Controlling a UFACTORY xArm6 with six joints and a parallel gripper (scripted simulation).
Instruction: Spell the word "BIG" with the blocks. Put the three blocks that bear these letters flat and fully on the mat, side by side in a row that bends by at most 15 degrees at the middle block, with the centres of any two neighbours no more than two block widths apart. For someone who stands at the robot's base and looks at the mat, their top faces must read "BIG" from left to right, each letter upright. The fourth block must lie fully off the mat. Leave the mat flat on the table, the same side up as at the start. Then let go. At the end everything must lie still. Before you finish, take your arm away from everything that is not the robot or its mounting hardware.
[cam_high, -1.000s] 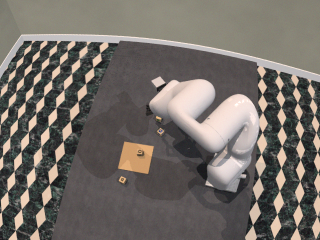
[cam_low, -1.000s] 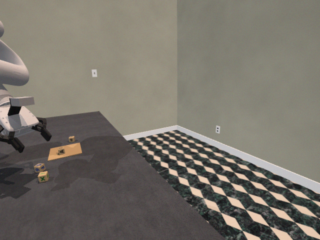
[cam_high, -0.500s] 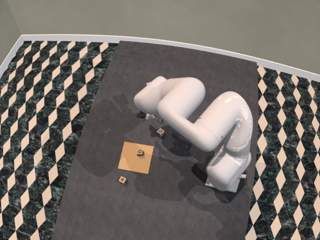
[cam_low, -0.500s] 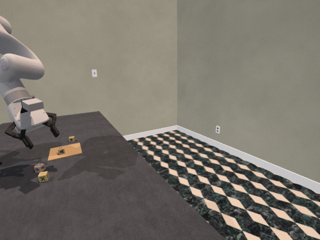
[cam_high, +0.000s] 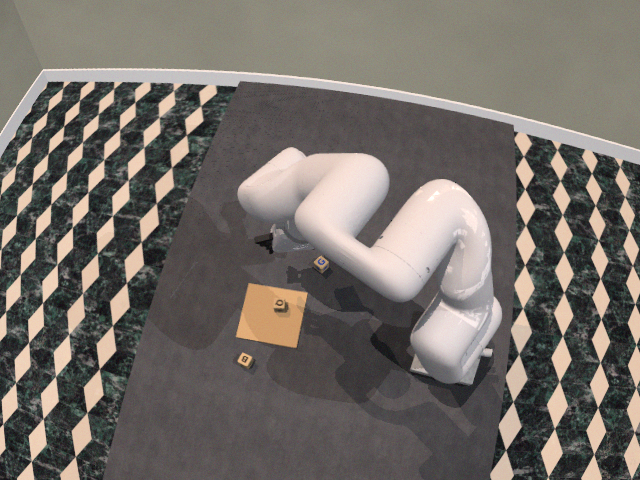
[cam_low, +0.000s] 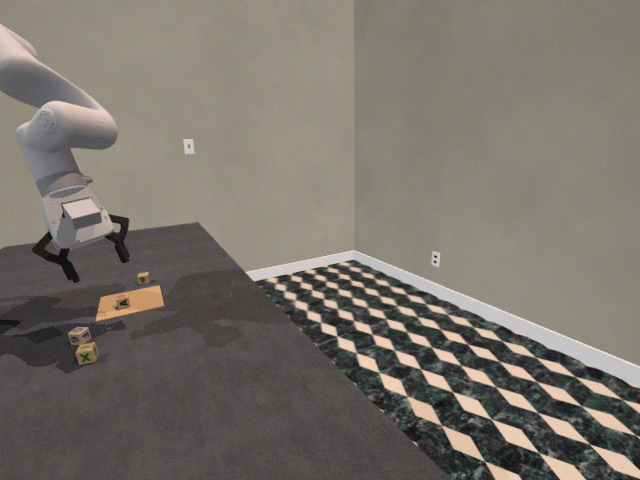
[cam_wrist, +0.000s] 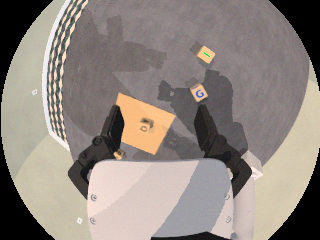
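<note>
The tan mat lies 3 cm ahead of my hand, 12 cm to the left of it and 13 cm below it. Round my hand: B block (6 cm ahead, 25 cm to the left, 12 cm below); then G block (6 cm behind, 3 cm to the right, 12 cm below).
</note>
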